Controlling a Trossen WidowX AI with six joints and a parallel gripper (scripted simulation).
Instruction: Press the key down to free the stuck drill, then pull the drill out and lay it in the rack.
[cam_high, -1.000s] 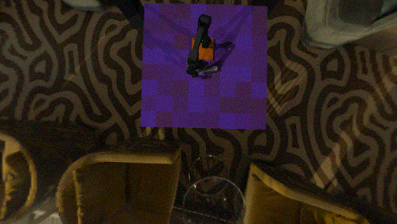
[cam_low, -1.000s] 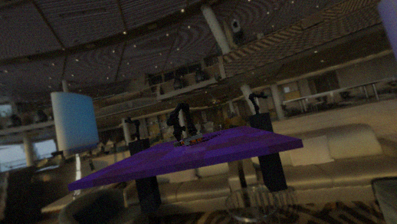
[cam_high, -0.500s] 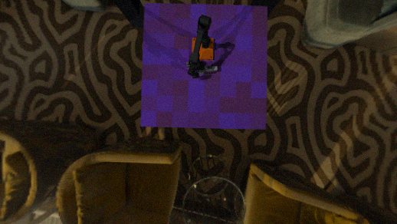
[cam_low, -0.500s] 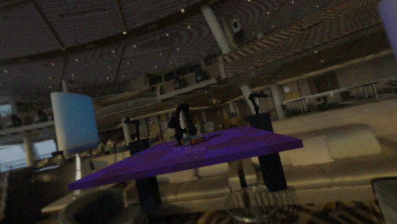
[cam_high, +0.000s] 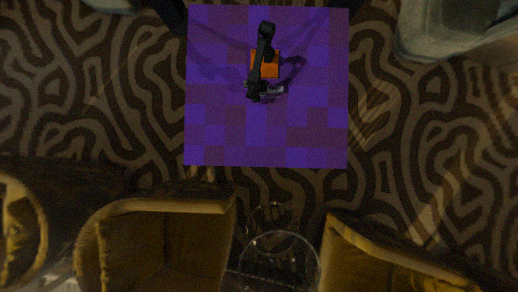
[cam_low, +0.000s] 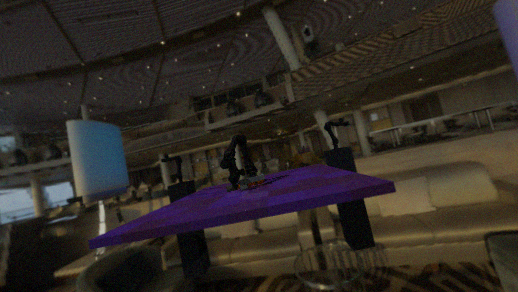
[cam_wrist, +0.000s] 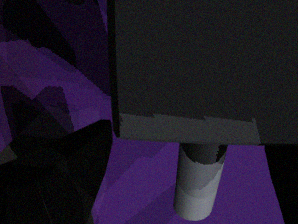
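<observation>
Now: gripper tip 60 mm to the right of the pale drill bit and 30 mm below it.
</observation>
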